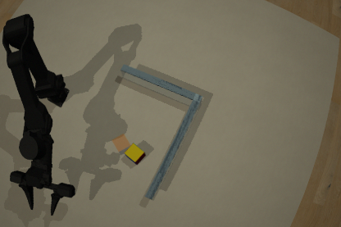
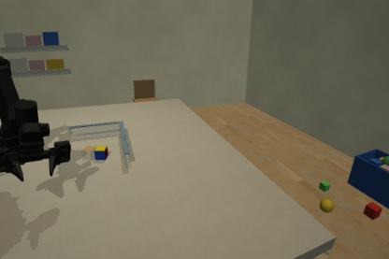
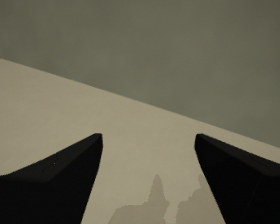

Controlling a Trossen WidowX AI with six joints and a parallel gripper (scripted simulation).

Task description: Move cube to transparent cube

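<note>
Now: the transparent cube 28 cm to the left of my hand, 12 cm below it and 10 cm ahead of it.
</note>
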